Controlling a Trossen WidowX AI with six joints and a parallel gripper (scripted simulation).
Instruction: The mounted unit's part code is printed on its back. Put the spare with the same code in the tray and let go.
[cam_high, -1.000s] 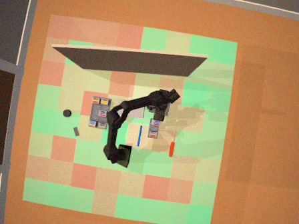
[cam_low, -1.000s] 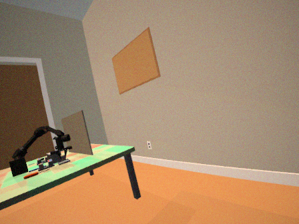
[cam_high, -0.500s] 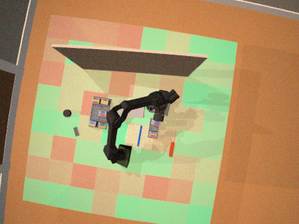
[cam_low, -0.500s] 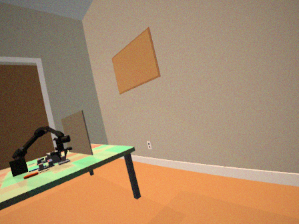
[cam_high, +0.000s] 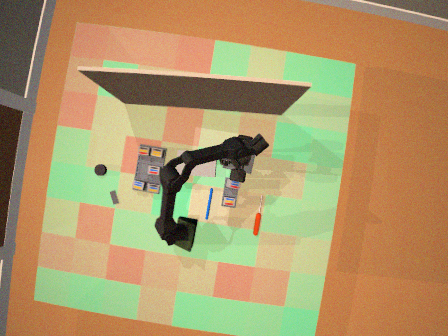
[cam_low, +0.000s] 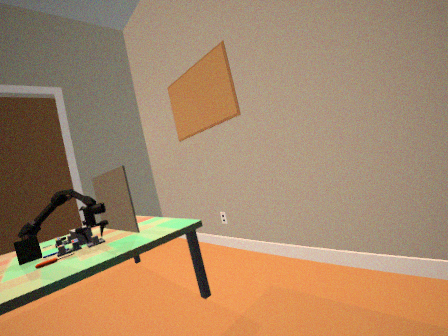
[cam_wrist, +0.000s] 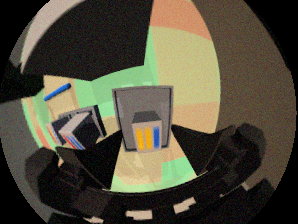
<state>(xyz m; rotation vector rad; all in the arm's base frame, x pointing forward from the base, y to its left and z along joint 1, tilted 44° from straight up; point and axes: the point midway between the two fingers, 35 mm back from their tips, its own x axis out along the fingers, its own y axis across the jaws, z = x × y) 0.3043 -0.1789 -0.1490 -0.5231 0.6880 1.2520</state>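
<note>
The grey spare block is 10 mm above my gripper tip. Also, from my gripper tip: tray (20 mm below); then blue marker pen (190 mm behind, 130 mm to the left, 20 mm below); then mounted unit (20 mm behind, 190 mm to the left, 30 mm above).
</note>
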